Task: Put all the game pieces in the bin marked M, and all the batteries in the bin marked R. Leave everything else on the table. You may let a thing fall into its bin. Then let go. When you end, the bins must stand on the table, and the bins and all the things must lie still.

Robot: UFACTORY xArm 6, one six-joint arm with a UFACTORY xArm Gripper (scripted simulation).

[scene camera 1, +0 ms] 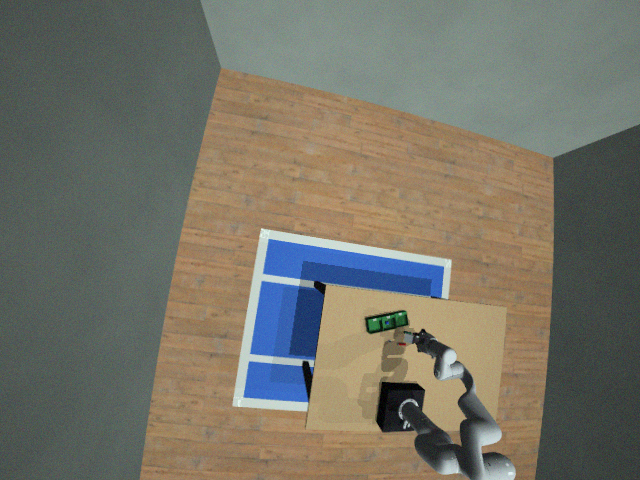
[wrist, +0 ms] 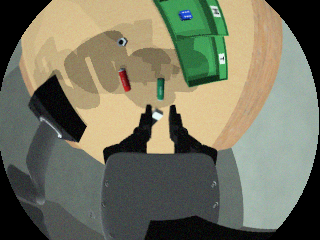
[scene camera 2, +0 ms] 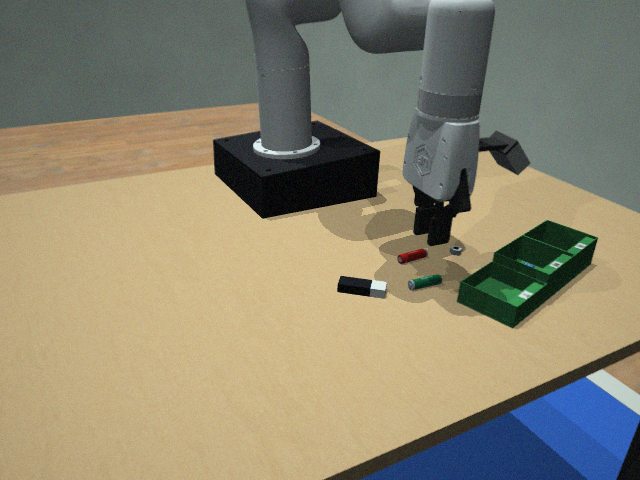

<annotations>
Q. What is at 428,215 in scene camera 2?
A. The gripper.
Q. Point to a three joined green bins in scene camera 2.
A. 506,290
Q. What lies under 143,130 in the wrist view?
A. The gripper.
</annotations>
